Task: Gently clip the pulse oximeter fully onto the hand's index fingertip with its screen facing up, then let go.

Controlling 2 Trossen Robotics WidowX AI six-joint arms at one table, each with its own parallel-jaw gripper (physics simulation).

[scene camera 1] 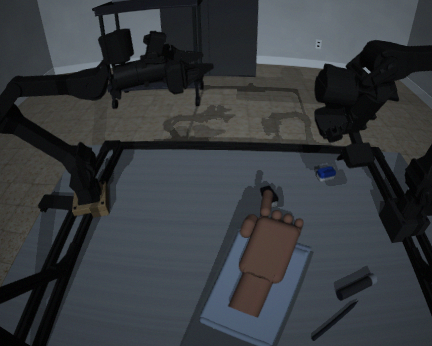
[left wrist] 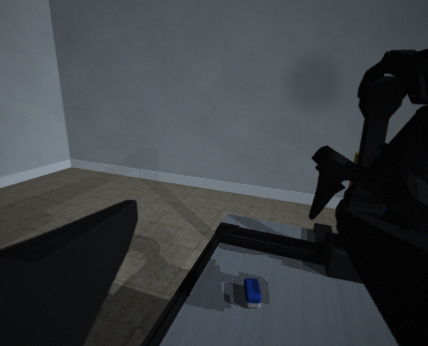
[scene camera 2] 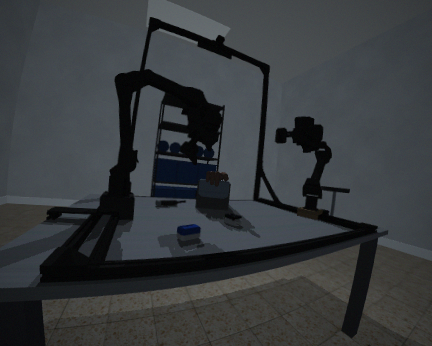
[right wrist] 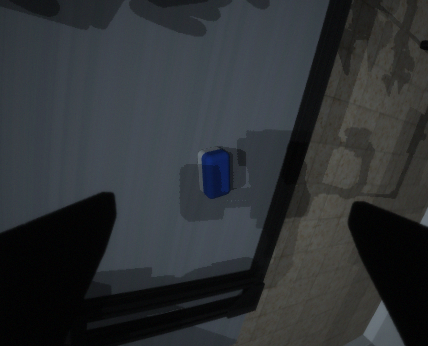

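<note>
A small block with a blue top and white base [scene camera 1: 326, 172] [scene camera 2: 188, 230] [left wrist: 252, 291] [right wrist: 216, 172], which looks like the pulse oximeter, lies on the table; no screen can be made out. The brown hand [scene camera 1: 270, 247] [scene camera 2: 217, 177] rests on a pale blue block, its index finger [scene camera 1: 267, 202] stretched toward the table's far edge in scene camera 1. My right gripper [scene camera 2: 201, 152] [right wrist: 234, 208] is open and empty, above the table, with the blue-topped block between its fingers in its wrist view but well below. My left gripper [scene camera 1: 209, 66] [scene camera 2: 280, 135] is open and empty, high at the side.
A small black-and-white object [scene camera 1: 268, 192] [scene camera 2: 233, 219] lies at or below the index fingertip. A dark marker [scene camera 1: 355, 286] and a dark pen [scene camera 1: 334, 321] lie right of the pale blue block [scene camera 1: 295, 280] in scene camera 1. Black rails [scene camera 1: 240, 146] edge the table.
</note>
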